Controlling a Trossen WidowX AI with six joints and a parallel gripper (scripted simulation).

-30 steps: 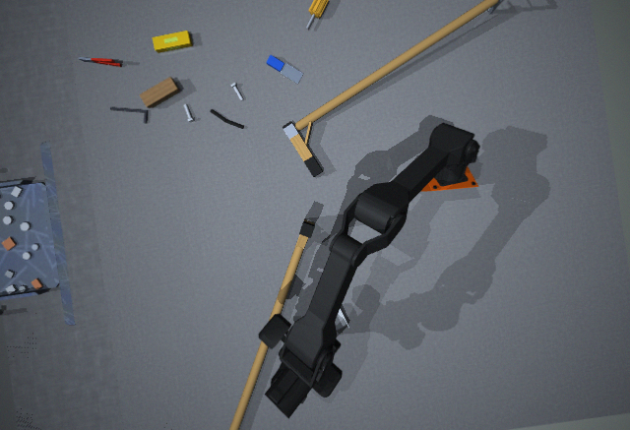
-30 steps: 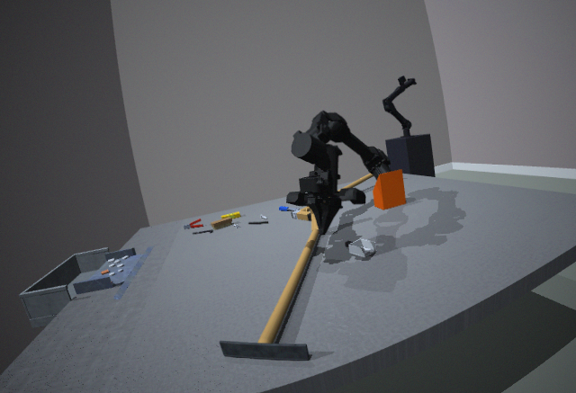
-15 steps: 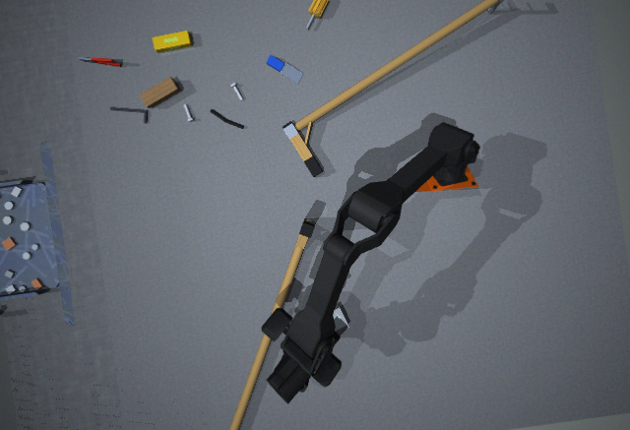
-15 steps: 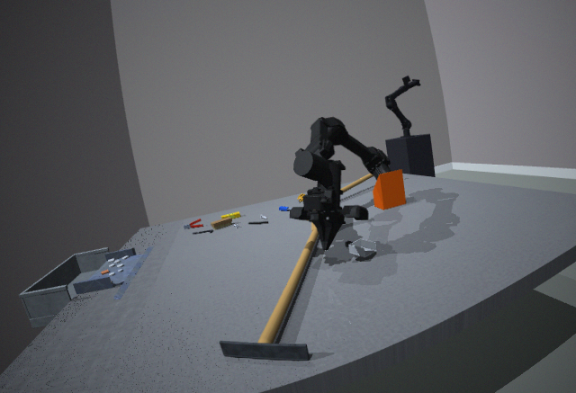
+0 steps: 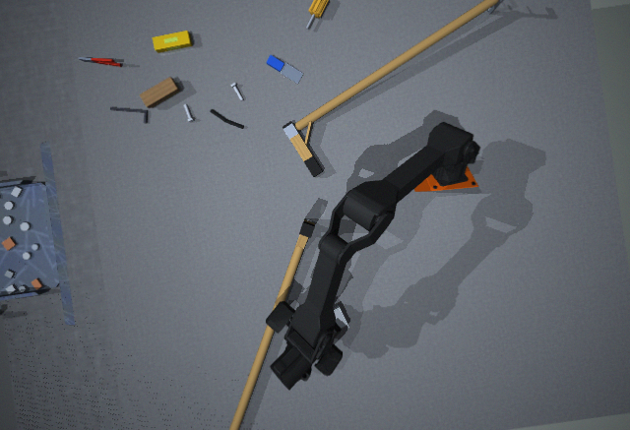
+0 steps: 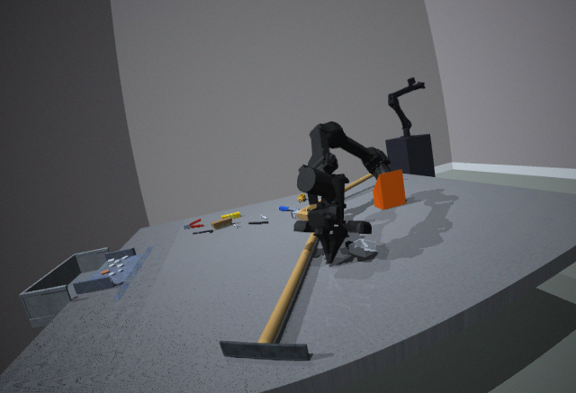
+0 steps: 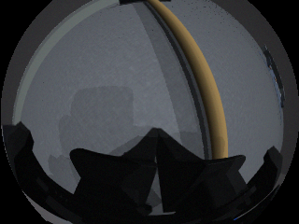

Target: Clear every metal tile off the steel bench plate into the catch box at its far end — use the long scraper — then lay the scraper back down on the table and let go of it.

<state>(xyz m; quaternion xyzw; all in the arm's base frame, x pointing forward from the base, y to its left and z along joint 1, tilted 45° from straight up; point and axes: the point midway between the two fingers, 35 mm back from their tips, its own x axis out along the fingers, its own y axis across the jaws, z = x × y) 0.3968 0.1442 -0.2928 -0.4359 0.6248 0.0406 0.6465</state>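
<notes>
Now: gripper tip 6 cm short of the long scraper, 5 cm below it and 2 cm to the left of it. Also, from my gripper tip: hex key 62 cm to the right, 27 cm ahead, 1 cm below; then blue putty knife 66 cm to the right, 10 cm behind; then small metal scoop 10 cm behind, 4 cm to the right.
</notes>
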